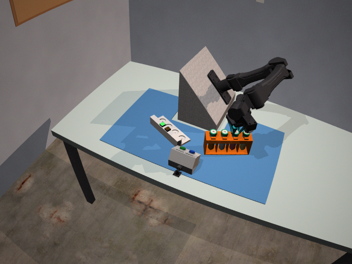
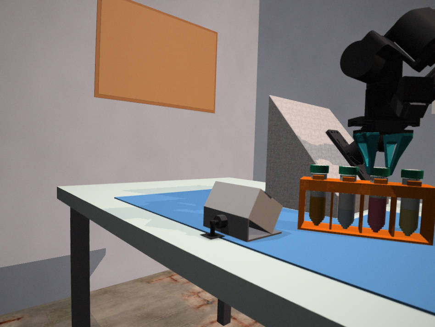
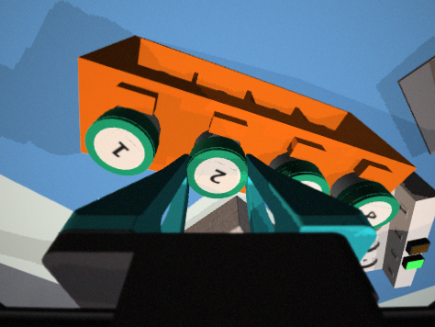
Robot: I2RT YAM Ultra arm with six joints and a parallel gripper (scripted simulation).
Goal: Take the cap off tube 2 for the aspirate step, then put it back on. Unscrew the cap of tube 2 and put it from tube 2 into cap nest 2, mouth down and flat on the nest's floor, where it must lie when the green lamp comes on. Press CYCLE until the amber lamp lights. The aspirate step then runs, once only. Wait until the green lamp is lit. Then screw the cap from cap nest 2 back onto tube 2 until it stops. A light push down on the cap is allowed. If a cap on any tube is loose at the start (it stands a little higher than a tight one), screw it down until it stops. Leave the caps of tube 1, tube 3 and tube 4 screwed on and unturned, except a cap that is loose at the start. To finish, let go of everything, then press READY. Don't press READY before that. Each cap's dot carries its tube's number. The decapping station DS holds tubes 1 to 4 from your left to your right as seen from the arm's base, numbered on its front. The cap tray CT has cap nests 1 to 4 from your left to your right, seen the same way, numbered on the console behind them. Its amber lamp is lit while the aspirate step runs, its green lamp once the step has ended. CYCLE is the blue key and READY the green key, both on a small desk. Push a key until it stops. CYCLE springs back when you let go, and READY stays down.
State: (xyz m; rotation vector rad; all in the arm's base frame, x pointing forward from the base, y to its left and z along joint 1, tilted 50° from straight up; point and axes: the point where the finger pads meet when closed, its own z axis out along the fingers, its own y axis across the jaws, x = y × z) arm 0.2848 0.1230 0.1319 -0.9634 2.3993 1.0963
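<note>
Now: hand right at the cap 2. Round my hand: cap 3: 50 mm to the right, 20 mm ahead; cap 4: 90 mm to the right, 50 mm ahead; cap 1: 50 mm to the left, 20 mm behind.
</note>
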